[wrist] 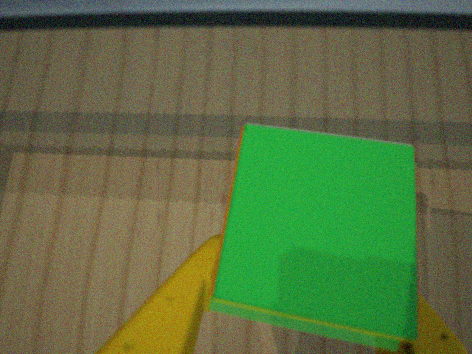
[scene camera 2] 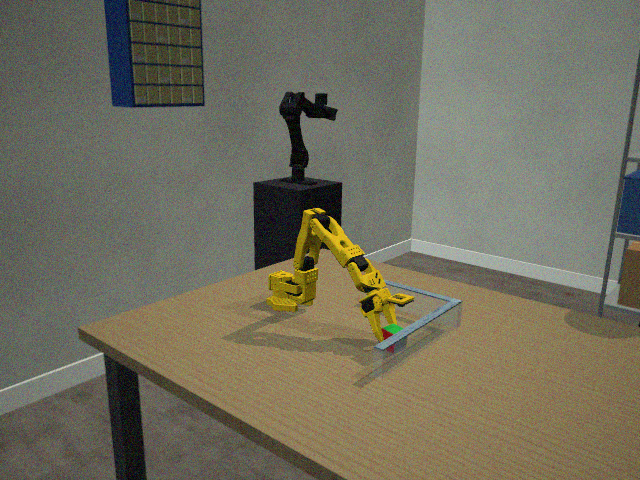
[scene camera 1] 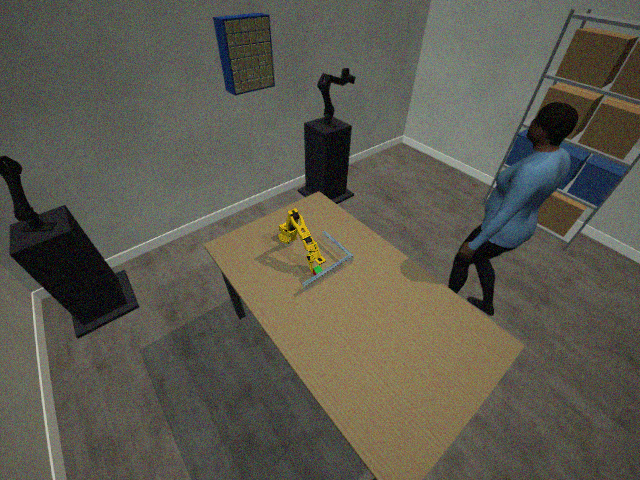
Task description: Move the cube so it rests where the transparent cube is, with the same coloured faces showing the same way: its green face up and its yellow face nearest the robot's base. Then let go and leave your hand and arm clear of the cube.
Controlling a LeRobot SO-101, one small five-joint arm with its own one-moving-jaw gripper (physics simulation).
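Frame: origin at the arm's base, x left, y ahead, z down, level; centimetres.
Seen in the pictures: end effector, tool point: [wrist: 228, 250] [scene camera 1: 319, 268]; arm's base, origin of the base link: [scene camera 2: 296, 305] [scene camera 1: 290, 239].
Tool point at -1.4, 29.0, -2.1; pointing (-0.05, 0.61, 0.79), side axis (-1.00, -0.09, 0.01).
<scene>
Offsets run from my tool point to a thing's top centre, as dx, dy, dz. Level surfaces: height alone.
The cube @(-2.1, +1.0, -2.4) [scene camera 1: 317, 269] [scene camera 2: 393, 328] [wrist: 320, 210] has its green face up. A red face shows in scene camera 2. In the wrist view a thin yellow line runs along its near edge and an orange line along its left edge. My gripper [scene camera 1: 314, 267] [scene camera 2: 387, 331] [wrist: 318, 280] is shut on the cube, a jaw at each side. The transparent cube @(-2.1, +0.8, -1.9) [wrist: 300, 324] shows as a pale green strip just past the cube's near edge; the rest is overlapped by the cube. The two nearly coincide. The cube is low over the table; I cannot tell whether it touches.
A low see-through wall with a blue-grey rim [scene camera 1: 336, 266] [scene camera 2: 429, 318] [wrist: 200, 6] stands just beyond the cube and turns a corner to one side. The arm's base [scene camera 2: 284, 299] stands on the wooden table @(dz +2.1) [scene camera 1: 387, 335] [scene camera 2: 465, 403]. A person [scene camera 1: 527, 196] stands beside the table.
</scene>
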